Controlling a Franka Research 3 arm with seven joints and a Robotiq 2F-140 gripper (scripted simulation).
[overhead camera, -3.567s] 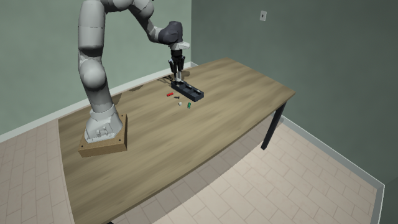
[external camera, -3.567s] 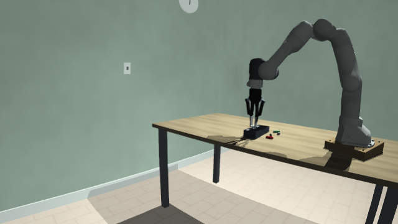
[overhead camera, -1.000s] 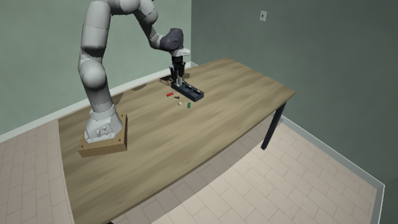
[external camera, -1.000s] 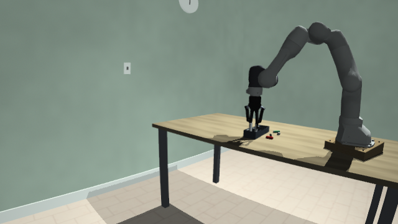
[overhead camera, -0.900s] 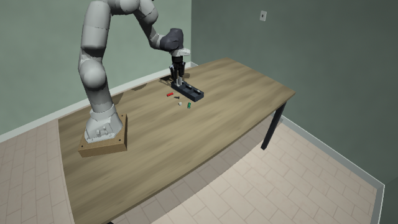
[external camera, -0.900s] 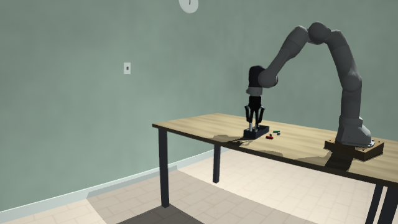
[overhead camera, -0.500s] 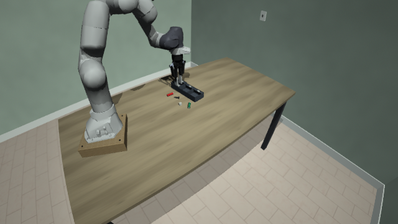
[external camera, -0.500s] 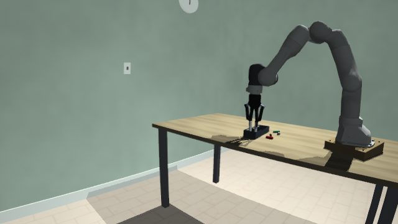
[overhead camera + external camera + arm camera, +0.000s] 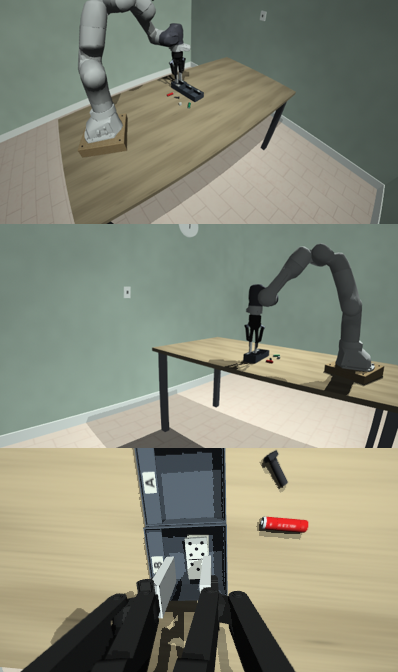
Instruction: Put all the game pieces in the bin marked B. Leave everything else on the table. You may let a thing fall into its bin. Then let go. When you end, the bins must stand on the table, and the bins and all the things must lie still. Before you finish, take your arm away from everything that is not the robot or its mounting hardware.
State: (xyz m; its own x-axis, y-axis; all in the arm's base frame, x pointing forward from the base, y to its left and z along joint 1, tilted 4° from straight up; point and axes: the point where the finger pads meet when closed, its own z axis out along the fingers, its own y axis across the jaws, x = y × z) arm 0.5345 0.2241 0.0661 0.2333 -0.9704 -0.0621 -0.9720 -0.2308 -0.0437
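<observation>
Now: hand 8 cm past the white die, 19 cm to the left of it and 8 cm above it. Also, from my hand: red cylinder 9 cm behind, 6 cm to the right, 8 cm below; white domino 1 cm behind, 7 cm below; dark bin 2 cm ahead, 8 cm to the right, 7 cm below.
</observation>
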